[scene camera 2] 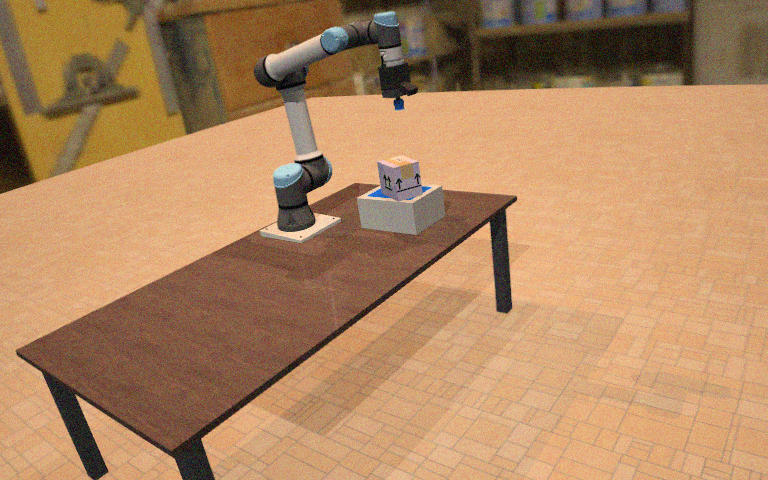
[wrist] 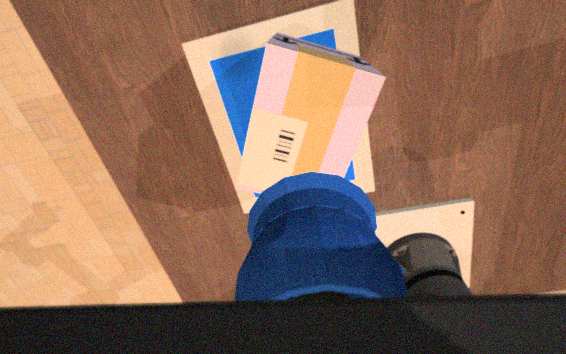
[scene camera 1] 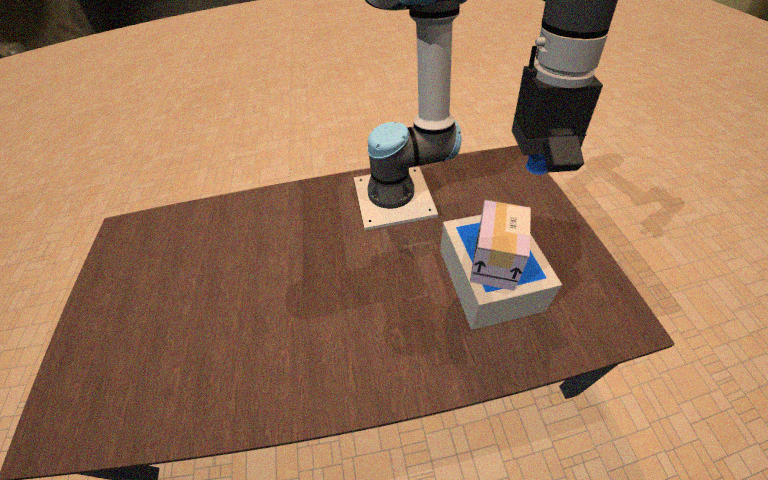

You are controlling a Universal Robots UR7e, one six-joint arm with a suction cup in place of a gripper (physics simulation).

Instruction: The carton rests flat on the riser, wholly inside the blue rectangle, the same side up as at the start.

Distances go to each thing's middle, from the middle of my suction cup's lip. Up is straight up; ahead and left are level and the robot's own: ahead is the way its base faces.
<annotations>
My suction cup is now 260 mm above the carton (scene camera 1: 502, 249) and 50 mm past it. Round my suction cup: riser (scene camera 1: 483, 305) 380 mm below, 80 mm behind, 20 mm to the left.
</annotations>
